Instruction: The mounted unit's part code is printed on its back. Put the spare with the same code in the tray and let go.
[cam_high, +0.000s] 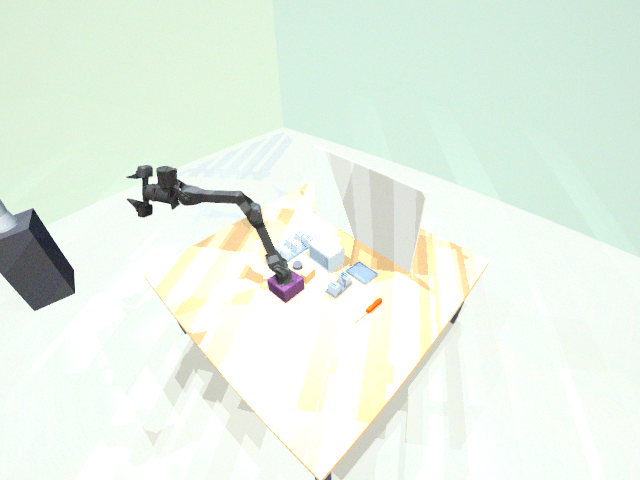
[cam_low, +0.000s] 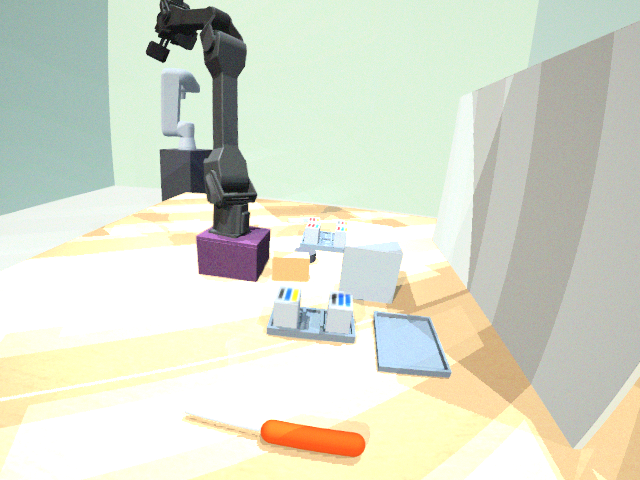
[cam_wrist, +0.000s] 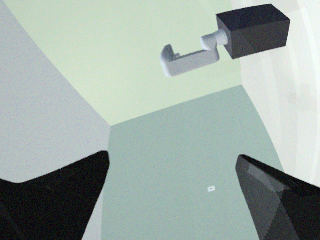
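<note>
Right now my gripper tip is 710 mm short of the spare block, 540 mm above it and 30 mm to the left of it. From my gripper tip the other things lie so: rack 660 mm ahead, 580 mm below, 440 mm to the right; mounted unit 720 mm ahead, 530 mm below, 250 mm to the right; tan block 580 mm ahead, 560 mm below, 300 mm to the right.
</note>
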